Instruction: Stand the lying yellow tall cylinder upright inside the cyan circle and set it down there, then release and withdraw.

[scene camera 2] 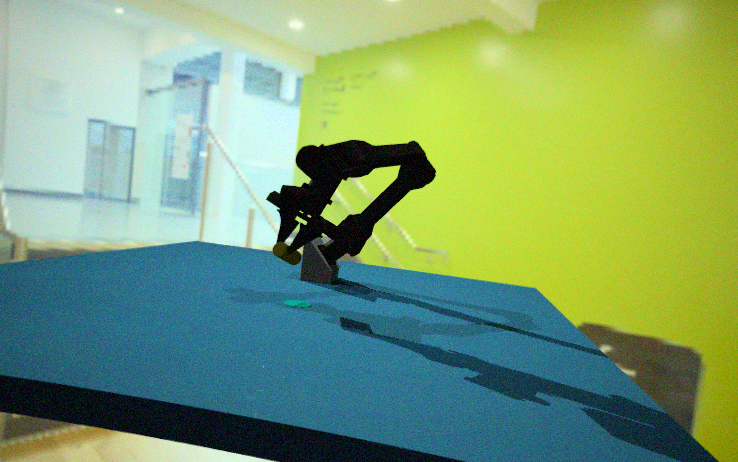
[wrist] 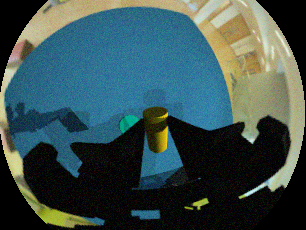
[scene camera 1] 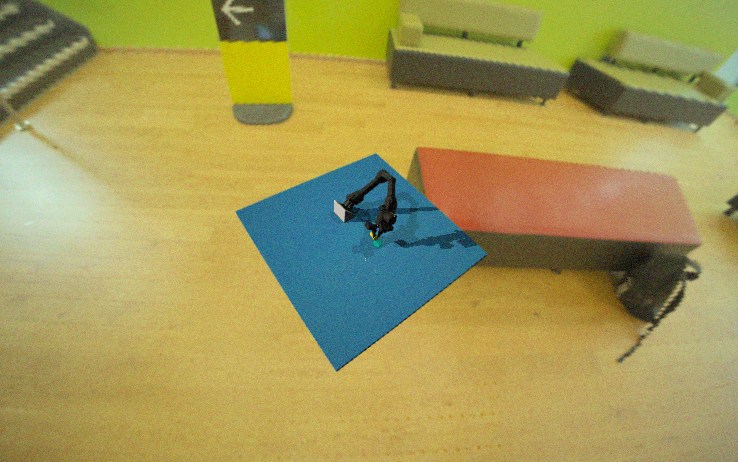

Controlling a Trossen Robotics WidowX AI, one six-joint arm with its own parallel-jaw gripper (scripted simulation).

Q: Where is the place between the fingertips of the gripper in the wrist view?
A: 155, 120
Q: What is the gripper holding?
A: A yellow tall cylinder.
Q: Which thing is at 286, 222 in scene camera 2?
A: The gripper.
